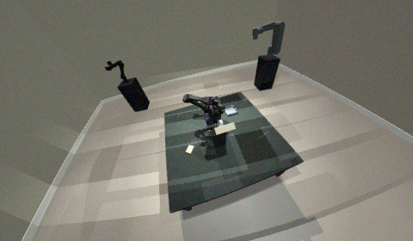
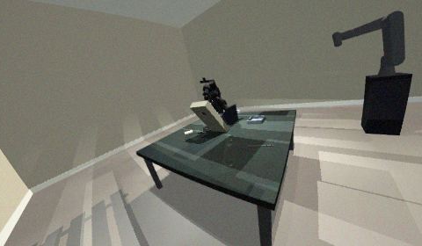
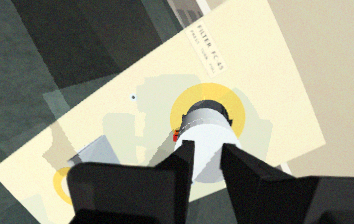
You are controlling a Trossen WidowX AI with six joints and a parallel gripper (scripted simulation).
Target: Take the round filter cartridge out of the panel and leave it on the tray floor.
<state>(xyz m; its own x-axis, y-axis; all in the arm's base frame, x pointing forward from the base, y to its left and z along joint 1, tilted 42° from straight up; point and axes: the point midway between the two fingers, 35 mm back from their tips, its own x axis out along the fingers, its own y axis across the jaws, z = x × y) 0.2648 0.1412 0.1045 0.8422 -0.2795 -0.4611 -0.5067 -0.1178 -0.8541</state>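
Right now my gripper tip is 110 mm above the cream service panel and 20 mm short of it. Round my gripper tip: small cream block (370 mm to the right, 290 mm below, 60 mm ahead); round filter cartridge (10 mm below, 10 mm ahead); tray (410 mm behind, 290 mm below, 240 mm to the left).
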